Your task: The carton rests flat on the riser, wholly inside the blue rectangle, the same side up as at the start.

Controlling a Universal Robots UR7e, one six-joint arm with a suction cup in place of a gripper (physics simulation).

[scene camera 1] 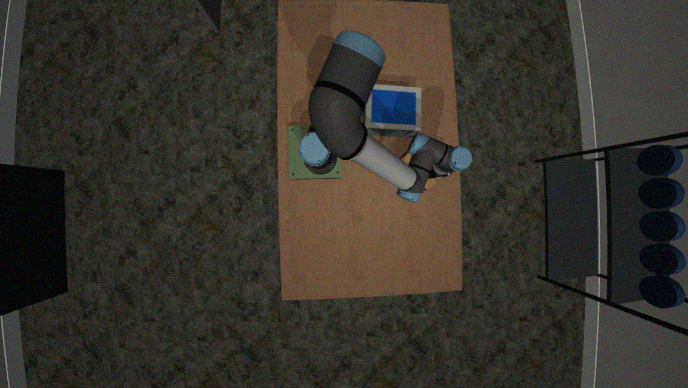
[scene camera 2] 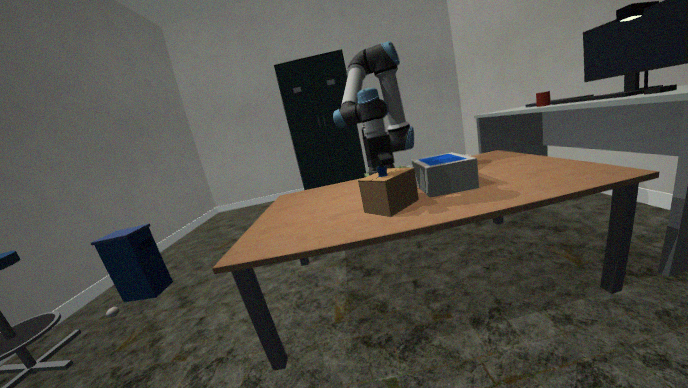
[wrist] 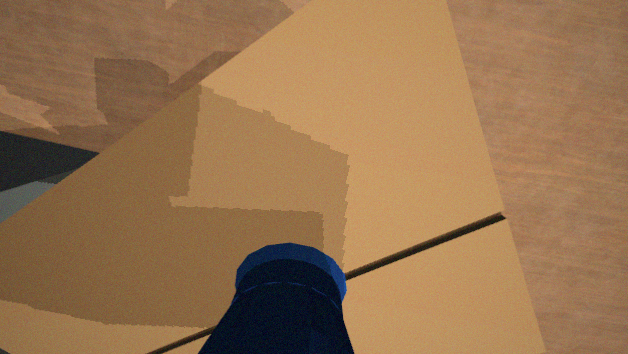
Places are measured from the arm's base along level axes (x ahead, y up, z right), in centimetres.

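Where they show: end effector, tool point: (scene camera 2: 383, 177) (wrist: 294, 266).
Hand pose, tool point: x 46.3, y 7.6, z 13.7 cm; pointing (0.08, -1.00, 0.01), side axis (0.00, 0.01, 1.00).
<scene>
Each offset is from my tool point to the top centre of the thing. Level surfaces: height alone.
The brown carton {dz -2.0, dx -1.9, dy +0.7 cm} (scene camera 2: 387, 192) (wrist: 417, 109) stands on the wooden table {dy -12.3 cm} (scene camera 1: 365, 241) (scene camera 2: 312, 222), just in front of the grey riser {dz -29.8, dx -10.5, dy -0.3 cm} (scene camera 2: 447, 179) (scene camera 1: 417, 108). The riser's top bears the blue rectangle {dz -29.8, dx -10.5, dy -0.3 cm} (scene camera 1: 393, 107) (scene camera 2: 442, 158), which has nothing on it. My suction cup (scene camera 2: 382, 170) (wrist: 290, 264) sits on the carton's top, on its dark centre seam. In the overhead view the wrist hides the carton and the cup.
The arm's base stands on a green plate (scene camera 1: 294, 145) at the table's left edge. A dark cabinet (scene camera 2: 317, 120) stands behind the table, a desk (scene camera 2: 602, 103) with a monitor to the right, and a blue bin (scene camera 2: 131, 262) on the floor.
</scene>
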